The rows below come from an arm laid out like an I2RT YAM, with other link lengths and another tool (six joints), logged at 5 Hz.
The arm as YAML. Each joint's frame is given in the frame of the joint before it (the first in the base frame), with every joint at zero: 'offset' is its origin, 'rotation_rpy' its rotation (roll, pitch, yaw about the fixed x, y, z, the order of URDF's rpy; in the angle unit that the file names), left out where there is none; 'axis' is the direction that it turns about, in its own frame. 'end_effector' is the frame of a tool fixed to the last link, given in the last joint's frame.
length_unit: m
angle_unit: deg
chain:
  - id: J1
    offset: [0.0, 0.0, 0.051]
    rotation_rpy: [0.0, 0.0, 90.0]
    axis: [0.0, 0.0, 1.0]
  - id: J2
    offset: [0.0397, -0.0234, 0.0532]
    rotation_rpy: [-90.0, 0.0, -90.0]
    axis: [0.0, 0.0, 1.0]
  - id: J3
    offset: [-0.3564, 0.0, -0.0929]
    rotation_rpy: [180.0, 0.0, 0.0]
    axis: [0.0, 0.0, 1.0]
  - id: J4
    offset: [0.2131, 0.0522, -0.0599]
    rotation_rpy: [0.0, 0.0, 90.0]
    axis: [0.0, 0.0, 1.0]
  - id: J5
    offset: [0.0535, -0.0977, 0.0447]
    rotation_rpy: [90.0, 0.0, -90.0]
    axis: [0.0, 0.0, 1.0]
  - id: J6
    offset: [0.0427, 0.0, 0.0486]
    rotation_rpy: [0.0, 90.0, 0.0]
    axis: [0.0, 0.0, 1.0]
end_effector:
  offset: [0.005, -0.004, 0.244]
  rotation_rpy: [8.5, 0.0, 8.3]
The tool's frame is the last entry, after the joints.
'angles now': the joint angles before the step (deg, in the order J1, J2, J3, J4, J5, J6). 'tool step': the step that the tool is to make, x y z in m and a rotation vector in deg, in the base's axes. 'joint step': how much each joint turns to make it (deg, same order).
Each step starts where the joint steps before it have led.
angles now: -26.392 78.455 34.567 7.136 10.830 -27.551
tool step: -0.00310 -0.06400 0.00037 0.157 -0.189 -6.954
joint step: -7.083 6.995 5.179 1.881 -0.241 0.110
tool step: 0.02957 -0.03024 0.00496 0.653 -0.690 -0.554
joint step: -1.769 6.448 7.563 -0.918 -1.529 0.022
